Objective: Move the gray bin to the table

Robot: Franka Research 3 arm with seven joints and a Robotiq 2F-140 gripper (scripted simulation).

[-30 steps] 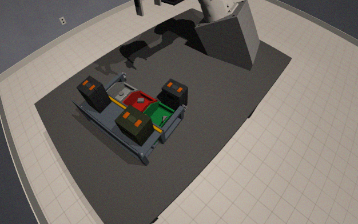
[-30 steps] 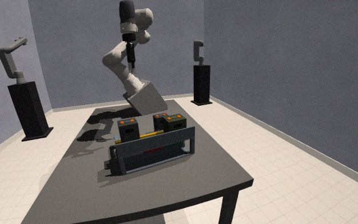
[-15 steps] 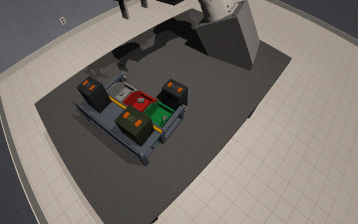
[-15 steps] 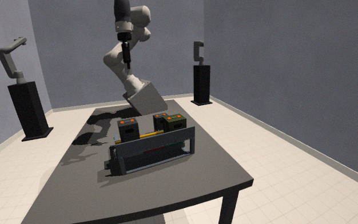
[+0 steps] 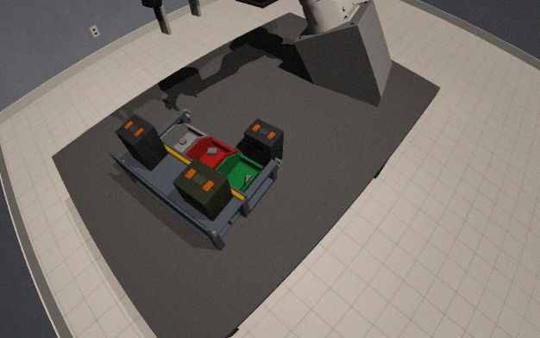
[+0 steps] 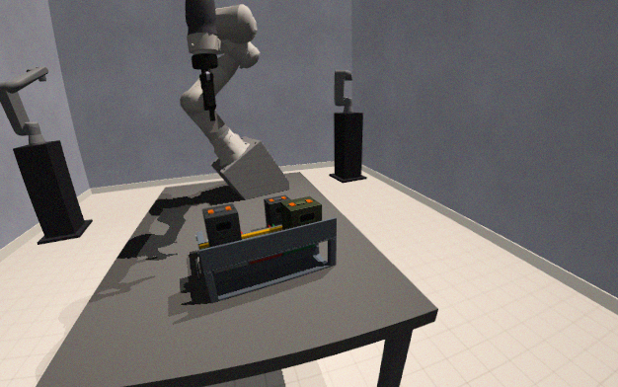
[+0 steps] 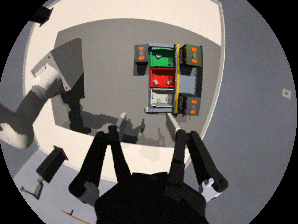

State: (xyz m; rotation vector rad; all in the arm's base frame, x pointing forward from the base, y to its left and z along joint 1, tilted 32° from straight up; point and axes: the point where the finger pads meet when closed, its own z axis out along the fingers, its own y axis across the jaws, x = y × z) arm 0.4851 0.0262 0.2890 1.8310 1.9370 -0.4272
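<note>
My gripper is now 120 mm short of the gray open bin, 20 mm to the left of it and 390 mm above it. Also, from my hand: red bin 110 mm ahead, 90 mm to the left, 390 mm below; yellow rail 160 mm ahead, 90 mm to the left, 330 mm below; olive case 200 mm ahead, 210 mm to the left, 280 mm below.
</note>
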